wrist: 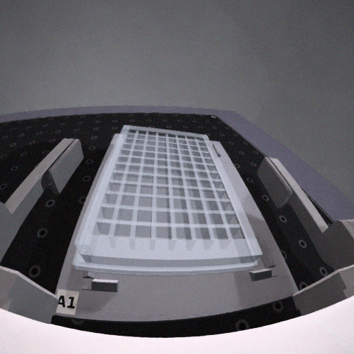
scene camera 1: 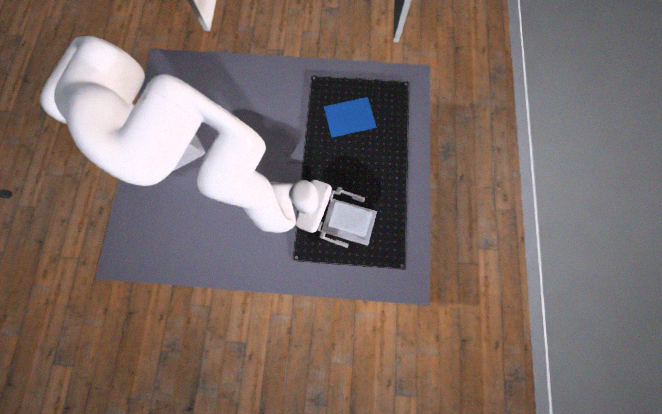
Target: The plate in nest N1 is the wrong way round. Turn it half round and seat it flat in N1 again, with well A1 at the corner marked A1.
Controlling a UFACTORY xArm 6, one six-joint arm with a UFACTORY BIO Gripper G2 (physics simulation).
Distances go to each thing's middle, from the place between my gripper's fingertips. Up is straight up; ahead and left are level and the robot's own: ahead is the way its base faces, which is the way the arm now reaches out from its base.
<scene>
Now: hand 20 mm past the grey nest (wrist: 140, 298) and 20 mm above it. The rest, counted from my hand: clear well plate (scene camera 1: 344, 217) (20 mm behind, 10 mm to the left); then blue rectangle (scene camera 1: 352, 116) (380 mm to the left, 100 mm behind, 20 mm below).
</scene>
